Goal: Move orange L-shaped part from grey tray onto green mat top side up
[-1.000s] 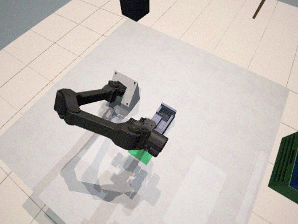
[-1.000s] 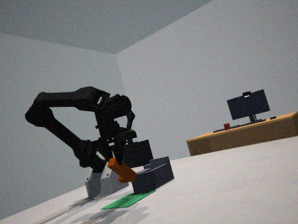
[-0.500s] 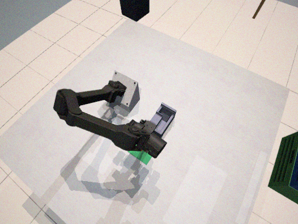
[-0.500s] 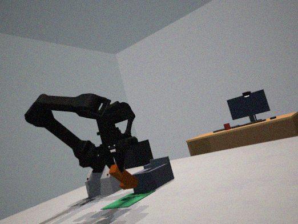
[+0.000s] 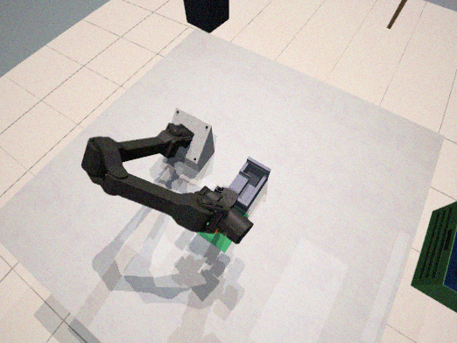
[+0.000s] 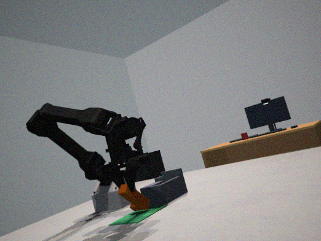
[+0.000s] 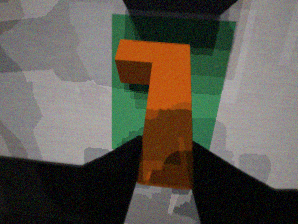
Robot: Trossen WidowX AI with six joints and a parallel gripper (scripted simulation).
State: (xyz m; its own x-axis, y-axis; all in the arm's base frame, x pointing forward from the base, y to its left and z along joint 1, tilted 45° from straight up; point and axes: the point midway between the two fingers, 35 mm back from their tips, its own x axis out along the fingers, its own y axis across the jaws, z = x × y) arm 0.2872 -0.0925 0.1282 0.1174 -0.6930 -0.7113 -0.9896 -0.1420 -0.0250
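Now: the orange L-shaped part 30 mm to the left of my gripper tip, 30 mm below it and 20 mm behind it. The rest, counted from my gripper tip: green mat: 90 mm below, 20 mm to the left.
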